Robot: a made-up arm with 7 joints.
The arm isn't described. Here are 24 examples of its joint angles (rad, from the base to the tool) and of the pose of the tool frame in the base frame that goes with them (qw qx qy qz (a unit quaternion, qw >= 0); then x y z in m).
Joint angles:
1: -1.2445 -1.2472 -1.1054 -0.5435 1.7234 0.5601 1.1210
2: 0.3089 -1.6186 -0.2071 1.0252 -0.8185 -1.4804 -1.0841
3: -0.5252 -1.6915 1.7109 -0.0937 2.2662 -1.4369 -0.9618
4: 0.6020 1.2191 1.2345 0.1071 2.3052 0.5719 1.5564
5: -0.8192 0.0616 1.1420 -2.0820 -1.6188 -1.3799 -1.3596
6: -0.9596 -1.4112 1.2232 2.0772 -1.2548 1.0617 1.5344
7: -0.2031 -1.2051 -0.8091 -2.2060 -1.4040 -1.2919 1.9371
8: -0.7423 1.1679 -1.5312 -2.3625 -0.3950 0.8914 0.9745
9: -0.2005 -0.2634 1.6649 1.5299 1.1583 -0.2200 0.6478
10: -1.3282 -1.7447 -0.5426 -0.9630 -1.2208 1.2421 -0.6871
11: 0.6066 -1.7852 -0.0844 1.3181 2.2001 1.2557 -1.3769
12: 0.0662 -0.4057 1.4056 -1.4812 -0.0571 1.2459 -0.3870
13: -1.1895 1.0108 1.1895 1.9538 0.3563 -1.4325 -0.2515
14: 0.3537 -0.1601 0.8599 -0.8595 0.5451 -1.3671 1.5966
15: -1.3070 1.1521 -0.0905 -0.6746 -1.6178 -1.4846 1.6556
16: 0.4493 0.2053 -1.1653 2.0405 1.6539 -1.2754 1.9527
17: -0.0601 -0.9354 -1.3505 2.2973 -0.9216 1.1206 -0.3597
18: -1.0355 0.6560 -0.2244 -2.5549 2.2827 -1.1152 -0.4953
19: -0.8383 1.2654 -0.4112 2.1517 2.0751 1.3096 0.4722
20: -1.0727 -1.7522 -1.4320 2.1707 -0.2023 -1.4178 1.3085
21: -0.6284 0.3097 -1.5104 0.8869 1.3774 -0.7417 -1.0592
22: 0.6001 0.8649 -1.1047 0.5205 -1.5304 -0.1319 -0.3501
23: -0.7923 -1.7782 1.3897 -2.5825 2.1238 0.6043 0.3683
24: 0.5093 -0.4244 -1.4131 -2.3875 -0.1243 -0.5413 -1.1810
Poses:
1: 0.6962 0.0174 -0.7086 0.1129 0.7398 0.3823 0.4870
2: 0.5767 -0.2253 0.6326 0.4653 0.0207 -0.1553 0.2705
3: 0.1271 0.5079 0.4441 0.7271 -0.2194 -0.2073 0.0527
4: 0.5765 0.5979 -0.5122 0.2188 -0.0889 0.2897 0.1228
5: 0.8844 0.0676 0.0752 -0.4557 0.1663 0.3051 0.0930
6: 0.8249 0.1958 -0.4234 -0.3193 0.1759 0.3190 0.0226
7: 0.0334 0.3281 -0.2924 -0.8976 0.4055 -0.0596 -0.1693
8: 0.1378 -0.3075 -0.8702 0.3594 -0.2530 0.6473 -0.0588
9: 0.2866 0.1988 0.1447 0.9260 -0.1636 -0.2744 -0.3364
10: 0.1953 -0.9519 0.2361 0.0098 0.5235 -0.2960 0.3766
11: 0.4200 -0.2931 -0.2711 -0.8150 0.1652 -0.4331 0.2952
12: 0.0516 0.4506 0.5979 0.6609 -0.0699 -0.0599 0.2683
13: 0.1472 -0.2947 -0.5097 0.7948 0.3039 0.2618 0.0169
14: 0.5567 0.7930 0.1978 -0.1489 0.2214 0.3240 0.2213
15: 0.2186 -0.6993 -0.6463 -0.2130 -0.3076 0.2140 0.6757
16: 0.7114 0.2689 -0.5171 0.3928 -0.1564 0.8167 -0.0468
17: 0.6215 -0.1598 0.0188 0.7667 0.2343 0.4211 -0.1715
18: 0.0791 0.1481 -0.2977 0.9398 -0.3779 0.2656 0.0793
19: 0.5373 0.4134 0.3749 0.6323 -0.6226 0.1395 0.3952
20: 0.1321 0.3680 -0.9167 0.0823 0.4981 0.1420 0.6559
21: 0.6562 -0.0026 0.7442 0.1252 -0.2683 0.9564 0.3144
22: 0.4170 0.0028 -0.3914 -0.8203 -0.3916 0.2822 -0.0173
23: 0.1132 -0.2371 0.9596 -0.1008 -0.1031 0.3629 0.1620
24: 0.1688 -0.6904 -0.1588 0.6853 0.0569 0.0903 -0.5043
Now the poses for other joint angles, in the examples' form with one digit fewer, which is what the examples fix.
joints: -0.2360 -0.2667 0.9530 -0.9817 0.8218 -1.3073 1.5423
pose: 0.491 0.865 0.078 0.071 0.150 0.323 0.440
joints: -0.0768 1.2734 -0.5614 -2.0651 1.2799 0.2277 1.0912
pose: 0.360 0.164 0.017 0.918 -0.674 0.075 -0.134
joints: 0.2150 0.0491 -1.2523 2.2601 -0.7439 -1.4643 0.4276
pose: 0.076 -0.969 0.164 -0.168 -0.249 0.375 0.175
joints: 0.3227 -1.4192 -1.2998 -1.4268 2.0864 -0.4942 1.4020
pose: 0.709 -0.149 0.661 -0.195 0.033 -0.084 -0.394
